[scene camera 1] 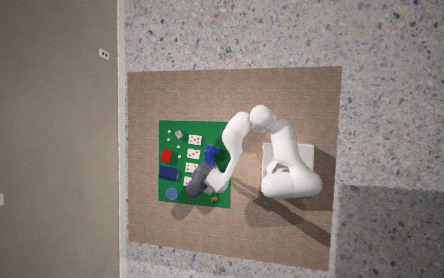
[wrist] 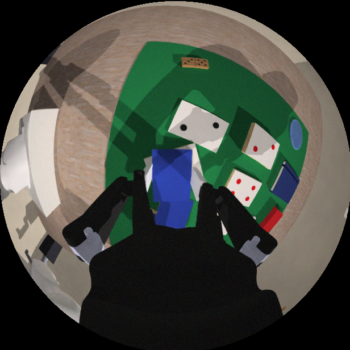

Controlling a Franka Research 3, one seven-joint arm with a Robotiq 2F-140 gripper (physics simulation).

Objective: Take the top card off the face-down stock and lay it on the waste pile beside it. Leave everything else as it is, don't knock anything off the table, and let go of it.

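My gripper (wrist: 171, 172) is shut on a blue-backed card (wrist: 172, 172), which lies lengthwise between the fingers in the wrist view. The card covers most of the white waste pile (wrist: 195, 154); the pile's pale far corner shows past it. The face-down blue stock (scene camera 1: 212, 150) (wrist: 173, 215) is next to the waste pile, on the near side of the held card in the wrist view. The gap between the card and the pile is hard to tell. In the scene view the fingertips are hidden under the dark gripper body.
On the green mat (scene camera 1: 210, 129) (wrist: 155, 60) are a white two-dot card (wrist: 198, 125), several red-dot cards (scene camera 1: 195, 140) (wrist: 244, 187), a domino (scene camera 1: 214, 199) (wrist: 195, 63), a navy box (scene camera 1: 168, 173) (wrist: 286, 183), a red box (scene camera 1: 166, 156) (wrist: 271, 220) and a blue disc (scene camera 1: 171, 193) (wrist: 296, 134).
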